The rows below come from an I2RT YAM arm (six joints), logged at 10 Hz.
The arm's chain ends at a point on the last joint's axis. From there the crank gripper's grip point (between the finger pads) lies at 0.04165 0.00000 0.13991 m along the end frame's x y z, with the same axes.
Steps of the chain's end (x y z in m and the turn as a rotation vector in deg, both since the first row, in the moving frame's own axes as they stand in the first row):
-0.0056, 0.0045, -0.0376, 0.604, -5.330, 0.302
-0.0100, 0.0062, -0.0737, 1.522, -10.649, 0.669
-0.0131, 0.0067, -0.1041, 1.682, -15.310, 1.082
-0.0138, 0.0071, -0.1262, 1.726, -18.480, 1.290
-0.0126, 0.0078, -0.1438, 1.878, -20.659, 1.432
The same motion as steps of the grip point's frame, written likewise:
-0.0188, 0.0032, -0.0343, 0.604, -5.330, 0.302
-0.0365, 0.0027, -0.0685, 1.522, -10.649, 0.669
-0.0515, 0.0029, -0.0981, 1.682, -15.310, 1.082
-0.0602, 0.0032, -0.1203, 1.726, -18.480, 1.290
-0.0646, 0.0035, -0.1382, 1.878, -20.659, 1.432

